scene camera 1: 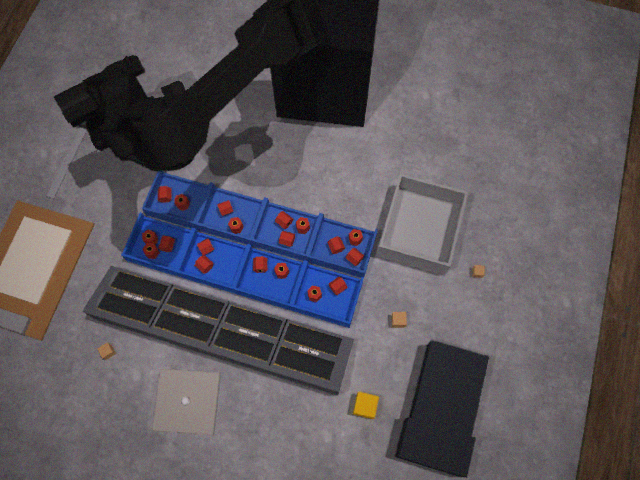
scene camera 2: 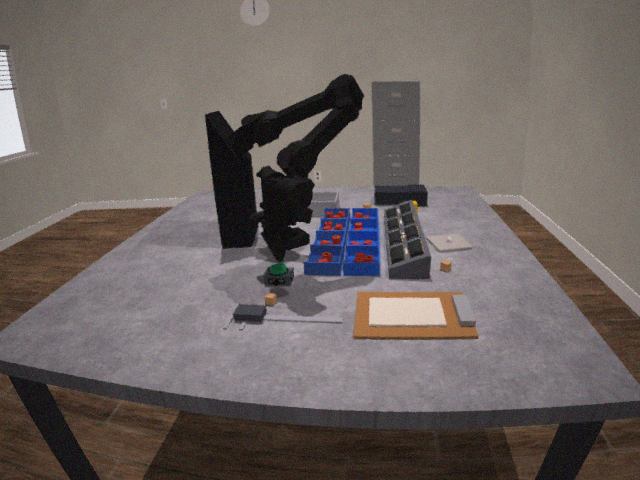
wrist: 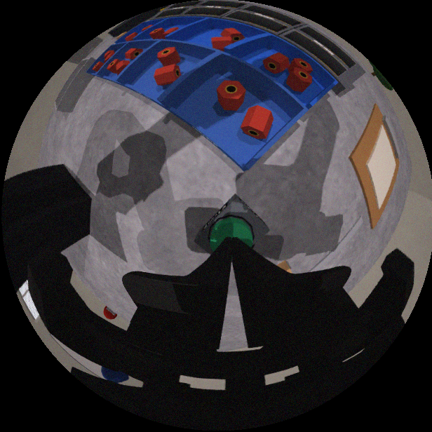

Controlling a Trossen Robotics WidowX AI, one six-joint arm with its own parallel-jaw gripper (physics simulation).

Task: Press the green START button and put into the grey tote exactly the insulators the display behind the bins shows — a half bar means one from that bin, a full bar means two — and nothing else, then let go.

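Note:
My gripper is shut and empty, pointing down at the green START button. The tips overlap the button's edge in the wrist view; whether they touch it is unclear. In scene camera 1 the arm hides the button. Blue bins stand in two rows of four, each holding two or three red insulators. The grey tote is empty in scene camera 1. The display behind the bins has dark panels, with no lit bars visible.
A clipboard lies beyond the bins' end. A small dark box with a thin rod and an orange cube lie near the button. A yellow cube, a black block and a beige plate lie around the display.

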